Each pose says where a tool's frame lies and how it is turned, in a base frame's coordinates. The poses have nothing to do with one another.
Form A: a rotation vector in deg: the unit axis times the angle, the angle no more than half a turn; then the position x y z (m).
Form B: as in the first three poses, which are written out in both.
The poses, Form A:
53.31, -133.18, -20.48, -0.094, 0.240, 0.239
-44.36, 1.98, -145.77, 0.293, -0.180, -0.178
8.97, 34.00, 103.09, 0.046, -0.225, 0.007
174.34, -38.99, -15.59, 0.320, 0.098, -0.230
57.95, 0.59, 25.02, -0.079, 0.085, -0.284
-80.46, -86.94, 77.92, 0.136, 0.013, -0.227
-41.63, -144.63, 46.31, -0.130, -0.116, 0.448
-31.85, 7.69, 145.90, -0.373, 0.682, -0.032
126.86, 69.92, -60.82, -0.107, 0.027, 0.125
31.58, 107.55, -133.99, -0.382, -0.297, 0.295
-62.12, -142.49, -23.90, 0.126, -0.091, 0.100
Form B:
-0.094, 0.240, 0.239, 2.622, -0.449, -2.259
0.293, -0.180, -0.178, -0.186, -0.546, -2.586
0.046, -0.225, 0.007, 0.498, 0.193, 1.898
0.320, 0.098, -0.230, 3.092, 0.167, -0.444
-0.079, 0.085, -0.284, 0.991, -0.192, 0.374
0.136, 0.013, -0.227, -1.824, 0.179, 1.787
-0.130, -0.116, 0.448, -2.455, -0.204, 2.508
-0.373, 0.682, -0.032, -0.016, 0.426, 2.594
-0.107, 0.027, 0.125, -3.115, 0.885, 1.020
-0.382, -0.297, 0.295, -1.380, 0.340, 2.981
0.126, -0.091, 0.100, 3.015, -0.484, 2.351

